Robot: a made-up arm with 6 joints. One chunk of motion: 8 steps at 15 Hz.
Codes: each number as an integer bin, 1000 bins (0 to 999) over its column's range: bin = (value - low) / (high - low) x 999, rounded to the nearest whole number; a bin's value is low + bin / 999 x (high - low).
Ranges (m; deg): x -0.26..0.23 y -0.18..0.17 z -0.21..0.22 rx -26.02..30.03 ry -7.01..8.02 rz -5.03..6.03
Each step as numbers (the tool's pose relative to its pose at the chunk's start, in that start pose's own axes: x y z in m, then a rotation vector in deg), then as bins.
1 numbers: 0.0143 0.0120 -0.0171 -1.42 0.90 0.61
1 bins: 559 548 448 438 526 509
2 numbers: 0.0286 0.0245 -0.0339 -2.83 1.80 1.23
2 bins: 588 584 409 413 586 565
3 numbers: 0.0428 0.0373 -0.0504 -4.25 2.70 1.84
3 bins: 617 620 371 388 645 621
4 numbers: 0.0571 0.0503 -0.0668 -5.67 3.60 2.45
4 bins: 646 657 333 363 705 676
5 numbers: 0.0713 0.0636 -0.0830 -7.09 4.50 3.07
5 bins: 675 695 295 337 765 732
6 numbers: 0.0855 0.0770 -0.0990 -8.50 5.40 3.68
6 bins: 704 734 258 312 825 787
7 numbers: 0.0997 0.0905 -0.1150 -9.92 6.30 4.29
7 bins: 733 772 221 287 885 842
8 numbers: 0.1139 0.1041 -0.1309 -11.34 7.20 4.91
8 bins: 762 811 184 262 944 898
